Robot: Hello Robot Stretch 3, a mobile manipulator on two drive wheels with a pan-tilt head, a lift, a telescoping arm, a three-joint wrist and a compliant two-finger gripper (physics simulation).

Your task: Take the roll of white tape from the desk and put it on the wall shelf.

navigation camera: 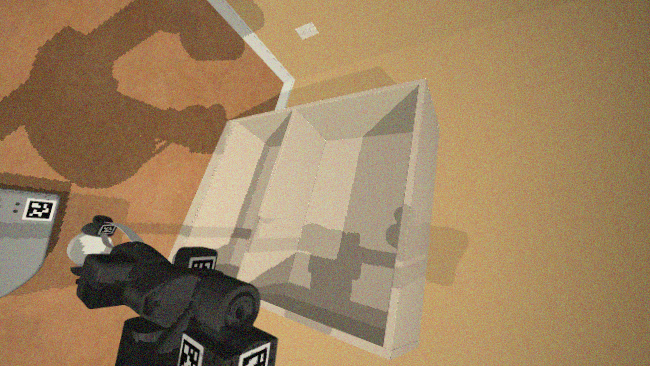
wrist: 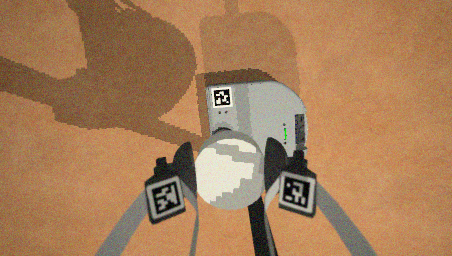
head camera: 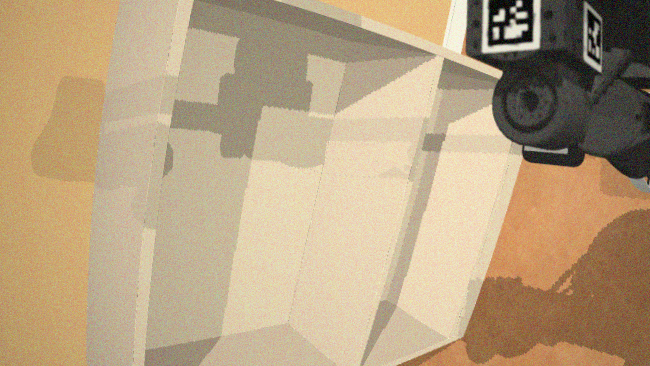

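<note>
The roll of white tape (navigation camera: pixel 86 248) (wrist: pixel 230 175) is between the two fingertips of my gripper (navigation camera: pixel 92 246) (wrist: pixel 230 158), which is shut on it. In the wrist view its round face is toward the camera, with a fingertip pad touching each side, high above the floor. The head view shows the wrist at the upper right, and the tape and fingertips do not show there. The pale wall shelf (head camera: pixel 120 240) (navigation camera: pixel 425 200) has a wide and a narrow compartment. The gripper is outside the shelf, beyond its narrow compartment's side. The desk does not show in these views.
The robot's grey base (navigation camera: pixel 22 257) (wrist: pixel 267 107) is on the orange-brown floor (wrist: pixel 375 100), below and behind the tape. The black wrist (head camera: pixel 545 105) (navigation camera: pixel 170 295) is close to the shelf's edge. A white baseboard (navigation camera: pixel 265 57) and a wall plate (navigation camera: pixel 306 31) show on the wall side.
</note>
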